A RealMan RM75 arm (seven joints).
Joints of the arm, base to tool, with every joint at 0 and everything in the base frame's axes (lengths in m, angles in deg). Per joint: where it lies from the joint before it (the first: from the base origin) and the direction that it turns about. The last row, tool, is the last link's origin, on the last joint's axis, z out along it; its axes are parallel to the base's.
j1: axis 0 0 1 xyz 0 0 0.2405
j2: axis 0 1 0 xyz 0 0 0
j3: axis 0 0 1 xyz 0 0 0.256
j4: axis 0 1 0 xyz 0 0 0
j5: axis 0 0 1 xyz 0 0 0.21
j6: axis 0 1 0 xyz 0 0 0
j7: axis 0 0 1 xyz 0 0 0.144
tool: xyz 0 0 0
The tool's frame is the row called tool.
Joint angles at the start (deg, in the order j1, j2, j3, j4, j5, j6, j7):
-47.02 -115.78 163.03 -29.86 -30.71 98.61 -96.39
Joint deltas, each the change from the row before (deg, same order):
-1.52 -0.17 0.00 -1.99 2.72 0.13 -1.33
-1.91 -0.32 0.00 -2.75 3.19 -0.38 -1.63
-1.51 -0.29 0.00 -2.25 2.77 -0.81 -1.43
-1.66 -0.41 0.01 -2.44 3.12 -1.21 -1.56
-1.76 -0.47 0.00 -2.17 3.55 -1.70 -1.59
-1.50 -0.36 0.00 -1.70 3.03 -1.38 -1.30
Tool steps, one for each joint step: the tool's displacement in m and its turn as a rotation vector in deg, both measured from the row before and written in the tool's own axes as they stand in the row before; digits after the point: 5 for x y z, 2 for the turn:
0.00357 0.00026 0.00288 0.77 -2.83 0.19
0.00543 -0.00097 0.00266 1.83 -3.14 0.33
0.00414 -0.00204 0.00136 2.18 -2.50 0.08
0.00431 -0.00263 0.00141 2.78 -2.63 0.03
0.00377 -0.00300 0.00225 3.17 -2.80 -0.05
0.00350 -0.00214 0.00149 2.66 -2.26 0.03

